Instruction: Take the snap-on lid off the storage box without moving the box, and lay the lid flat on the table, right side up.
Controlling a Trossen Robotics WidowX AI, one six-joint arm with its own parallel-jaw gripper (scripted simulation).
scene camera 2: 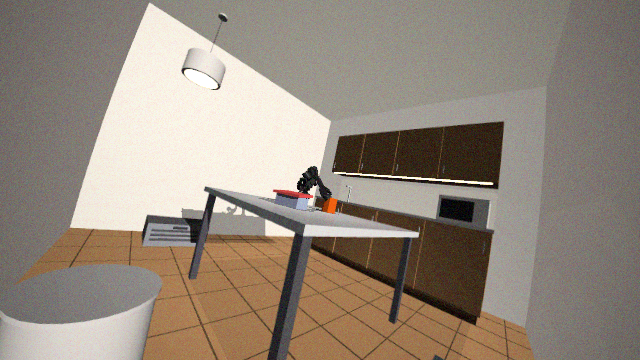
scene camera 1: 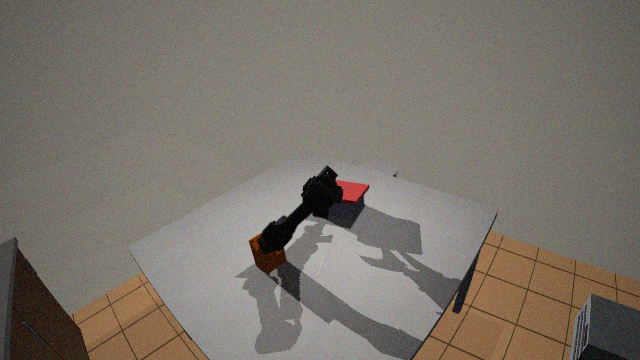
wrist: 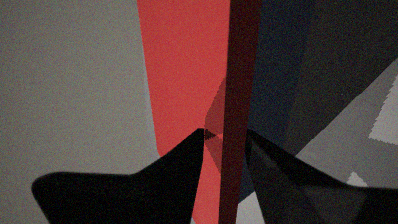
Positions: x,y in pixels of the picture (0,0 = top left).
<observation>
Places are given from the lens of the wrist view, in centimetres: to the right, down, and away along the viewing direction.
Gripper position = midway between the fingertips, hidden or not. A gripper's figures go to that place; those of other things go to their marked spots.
my gripper (wrist: pixel 223 135): 2, 2, 11
red lid (wrist: pixel 200 68): 0, -3, 9
</observation>
